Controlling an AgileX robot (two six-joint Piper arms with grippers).
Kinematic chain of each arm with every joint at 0, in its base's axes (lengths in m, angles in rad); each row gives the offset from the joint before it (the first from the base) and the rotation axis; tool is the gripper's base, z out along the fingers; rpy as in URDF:
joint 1: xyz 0 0 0.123 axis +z
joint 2: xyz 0 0 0 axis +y
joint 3: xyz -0.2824 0 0.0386 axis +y
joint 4: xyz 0.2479 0 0.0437 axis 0.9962 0 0.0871
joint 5: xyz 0 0 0 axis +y
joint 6: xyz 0.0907 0 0.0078 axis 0.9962 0 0.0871
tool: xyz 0 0 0 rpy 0 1.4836 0
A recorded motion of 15 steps. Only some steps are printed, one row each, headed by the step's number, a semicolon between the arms.
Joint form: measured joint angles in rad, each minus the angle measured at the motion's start. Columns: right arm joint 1, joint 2, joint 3, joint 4, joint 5, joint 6; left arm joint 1, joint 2, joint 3, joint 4, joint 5, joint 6.
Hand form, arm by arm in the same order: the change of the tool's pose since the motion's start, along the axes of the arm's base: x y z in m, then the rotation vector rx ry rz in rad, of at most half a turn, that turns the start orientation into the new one. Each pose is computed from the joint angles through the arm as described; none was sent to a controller.
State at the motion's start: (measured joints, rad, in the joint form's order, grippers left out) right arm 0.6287 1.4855 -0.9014 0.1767 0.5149 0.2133; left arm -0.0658 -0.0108 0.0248 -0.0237 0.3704 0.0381
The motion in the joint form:
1: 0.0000 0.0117 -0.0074 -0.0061 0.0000 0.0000; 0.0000 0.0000 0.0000 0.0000 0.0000 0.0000
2: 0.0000 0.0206 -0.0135 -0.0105 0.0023 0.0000; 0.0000 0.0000 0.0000 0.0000 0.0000 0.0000
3: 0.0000 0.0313 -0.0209 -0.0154 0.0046 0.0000; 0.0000 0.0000 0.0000 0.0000 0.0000 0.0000
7: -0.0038 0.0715 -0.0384 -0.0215 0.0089 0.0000; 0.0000 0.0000 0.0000 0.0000 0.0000 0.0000
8: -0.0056 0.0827 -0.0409 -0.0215 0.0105 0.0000; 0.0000 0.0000 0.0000 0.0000 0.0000 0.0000
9: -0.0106 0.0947 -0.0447 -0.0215 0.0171 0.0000; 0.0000 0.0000 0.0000 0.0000 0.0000 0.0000
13: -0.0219 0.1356 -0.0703 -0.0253 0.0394 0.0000; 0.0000 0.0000 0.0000 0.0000 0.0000 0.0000
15: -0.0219 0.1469 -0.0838 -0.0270 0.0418 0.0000; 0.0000 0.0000 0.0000 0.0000 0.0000 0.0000
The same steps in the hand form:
1: 0.0022 0.0013 -0.0014 -0.0069 0.0003 0.0029; 0.0000 0.0000 0.0000 0.0000 0.0000 0.0000
2: 0.0038 0.0022 -0.0025 -0.0128 0.0023 0.0054; 0.0000 0.0000 0.0000 0.0000 0.0000 0.0000
3: 0.0057 0.0034 -0.0038 -0.0194 0.0044 0.0081; 0.0000 0.0000 0.0000 0.0000 0.0000 0.0000
7: 0.0121 0.0063 -0.0114 -0.0391 0.0234 0.0080; 0.0000 0.0000 0.0000 0.0000 0.0000 0.0000
8: 0.0136 0.0067 -0.0143 -0.0450 0.0318 0.0066; 0.0000 0.0000 0.0000 0.0000 0.0000 0.0000
9: 0.0155 0.0063 -0.0172 -0.0530 0.0442 0.0026; 0.0000 0.0000 0.0000 0.0000 0.0000 0.0000
13: 0.0231 0.0074 -0.0242 -0.0755 0.0741 -0.0035; 0.0000 0.0000 0.0000 0.0000 0.0000 0.0000
15: 0.0259 0.0093 -0.0243 -0.0767 0.0735 -0.0024; 0.0000 0.0000 0.0000 0.0000 0.0000 0.0000

